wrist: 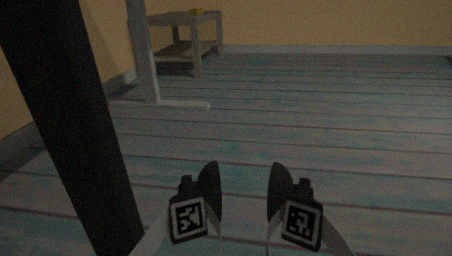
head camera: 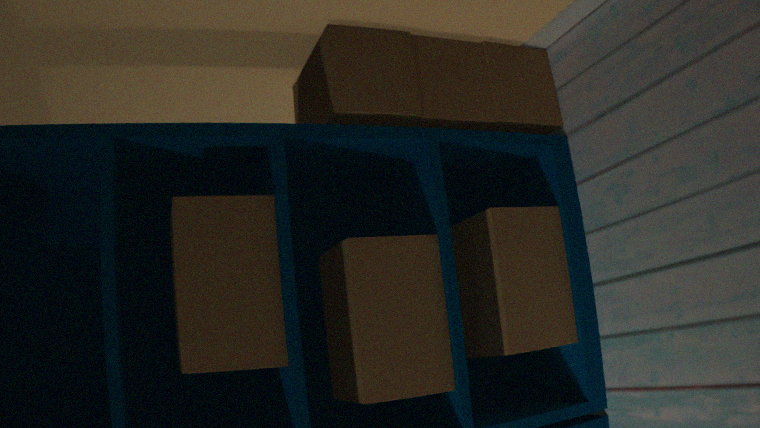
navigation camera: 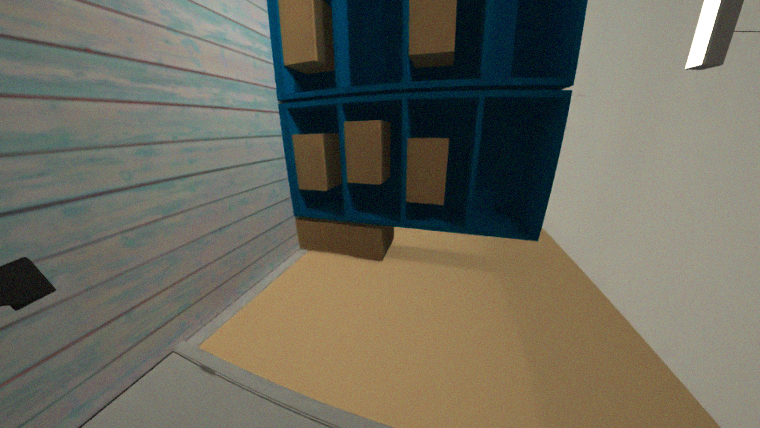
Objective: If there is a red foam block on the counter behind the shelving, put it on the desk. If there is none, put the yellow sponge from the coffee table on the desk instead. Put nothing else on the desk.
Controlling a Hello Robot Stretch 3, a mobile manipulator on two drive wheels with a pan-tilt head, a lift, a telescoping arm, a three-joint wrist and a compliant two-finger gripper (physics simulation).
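Frame: origin at the robot's base, x right, y ahead, z up, level; centimetres.
Seen in the pictures: gripper, fingertip midpoint: (wrist: 244, 181).
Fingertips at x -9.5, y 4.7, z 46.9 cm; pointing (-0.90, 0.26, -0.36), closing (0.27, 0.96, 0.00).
Note:
A point is followed by its place in that frame.
A small yellow object, which looks like the sponge (wrist: 197, 11) {x -221.2, y 22.5, z 47.4 cm}, lies on the coffee table (wrist: 197, 55) {x -187.4, y 16.5, z 18.6 cm} at the back left of the wrist view. The blue shelving (head camera: 280, 212) {x 90.2, y 127.1, z 98.3 cm} (navigation camera: 474, 159) {x 65.1, y 136.9, z 142.5 cm} shows turned on its side. A long brown box-like body (head camera: 372, 74) {x 128.6, y 112.3, z 68.4 cm} (navigation camera: 340, 237) {x 128.2, y 113.1, z 44.2 cm} shows past its edge; I cannot tell if this is the counter. A red foam block does not show in any view. A grey upright with a flat foot (wrist: 145, 65) {x -138.8, y -16.9, z 25.7 cm}, possibly a desk leg, stands nearer than the coffee table. My gripper (wrist: 244, 181) {x -9.5, y 4.7, z 46.9 cm} is open and empty, above the floor and far from the sponge.
Brown boxes (head camera: 228, 281) (navigation camera: 366, 154) sit in the shelving's compartments. A thick black post (wrist: 75, 130) crosses the left of the wrist view. A dark object (navigation camera: 25, 284) shows at the navigation view's left edge. A ceiling lamp (navigation camera: 704, 34) {x 1.2, y 111.6, z 207.8 cm} hangs at the upper right.

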